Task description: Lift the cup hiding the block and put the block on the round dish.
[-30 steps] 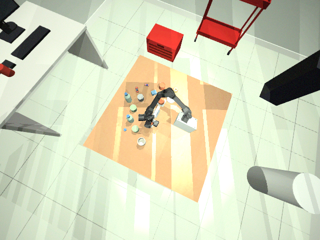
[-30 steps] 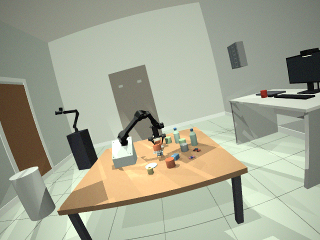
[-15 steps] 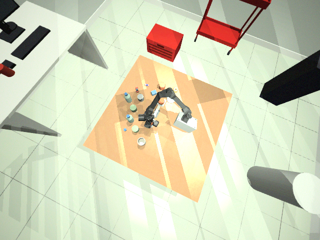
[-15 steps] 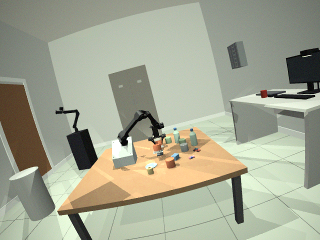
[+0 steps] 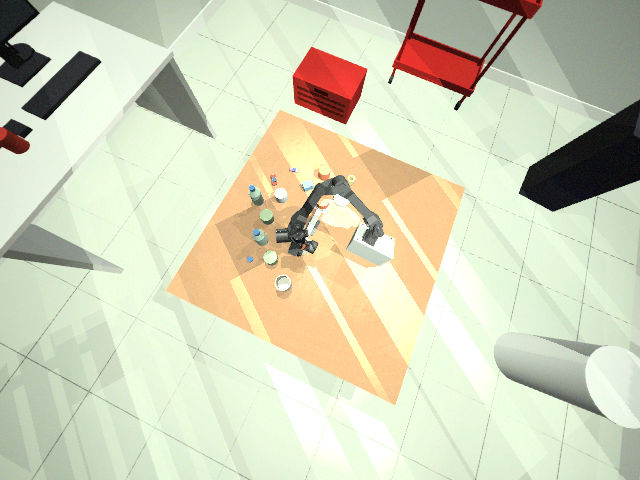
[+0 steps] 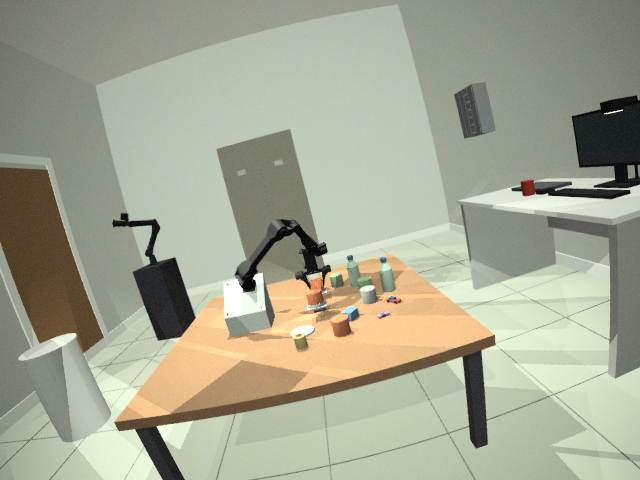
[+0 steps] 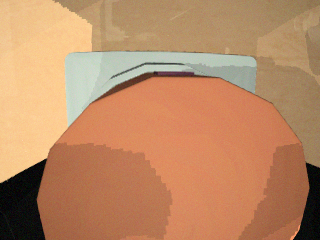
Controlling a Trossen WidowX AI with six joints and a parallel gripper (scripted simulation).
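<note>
My gripper tip is now 10 mm above the grey block. Round my gripper tip: grey cylinder 250 mm ahead, 170 mm to the right, 20 mm below; then blue block 160 mm ahead, 340 mm to the right, 40 mm below; then balance beam 10 mm ahead, 140 mm to the right, 20 mm below.
</note>
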